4 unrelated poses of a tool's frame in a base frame.
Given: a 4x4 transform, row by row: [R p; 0 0 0 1], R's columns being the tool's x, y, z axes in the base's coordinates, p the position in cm. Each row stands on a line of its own.
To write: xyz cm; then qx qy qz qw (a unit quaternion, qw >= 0). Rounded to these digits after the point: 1 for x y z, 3 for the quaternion.
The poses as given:
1:
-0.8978 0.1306 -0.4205 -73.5
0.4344 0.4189 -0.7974 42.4
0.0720 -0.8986 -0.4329 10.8
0 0 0 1
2:
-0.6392 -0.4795 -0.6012 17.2
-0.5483 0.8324 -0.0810 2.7
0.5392 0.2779 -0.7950 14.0
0 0 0 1
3:
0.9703 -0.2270 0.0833 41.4
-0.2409 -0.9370 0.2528 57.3
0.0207 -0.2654 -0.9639 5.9
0 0 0 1
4:
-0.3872 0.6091 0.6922 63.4
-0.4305 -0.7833 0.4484 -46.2
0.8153 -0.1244 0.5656 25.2
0 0 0 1
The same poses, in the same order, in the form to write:
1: -73.5 42.4 10.8 -0.170 -0.829 0.511 0.149
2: 17.2 2.7 14.0 0.284 -0.904 -0.054 0.315
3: 41.4 57.3 5.9 -0.984 0.119 -0.026 0.132
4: 63.4 -46.2 25.2 -0.456 -0.098 -0.827 0.314
